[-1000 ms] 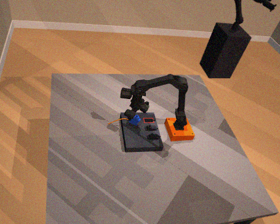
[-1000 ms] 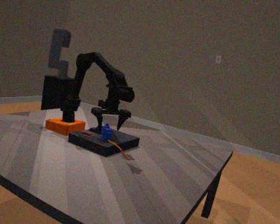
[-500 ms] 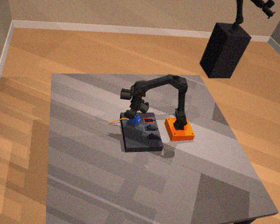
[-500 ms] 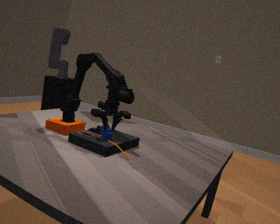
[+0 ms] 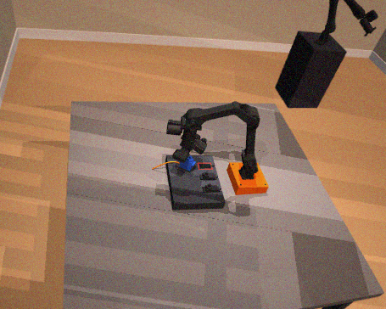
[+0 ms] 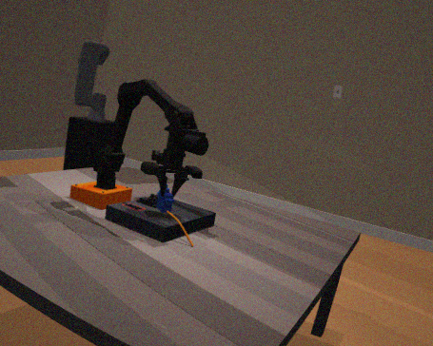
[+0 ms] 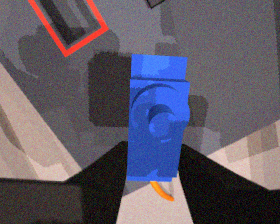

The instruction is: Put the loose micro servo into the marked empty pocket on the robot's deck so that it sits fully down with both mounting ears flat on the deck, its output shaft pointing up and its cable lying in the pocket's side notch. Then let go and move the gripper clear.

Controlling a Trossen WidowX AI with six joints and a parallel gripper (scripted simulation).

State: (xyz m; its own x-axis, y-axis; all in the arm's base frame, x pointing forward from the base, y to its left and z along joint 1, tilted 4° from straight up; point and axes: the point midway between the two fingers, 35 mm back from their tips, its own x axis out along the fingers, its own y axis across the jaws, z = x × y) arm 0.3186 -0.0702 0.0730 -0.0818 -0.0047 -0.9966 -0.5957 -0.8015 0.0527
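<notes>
The dark robot deck lies 9 cm below my gripper tip, 6 cm to the left of it and 1 cm behind it.
</notes>
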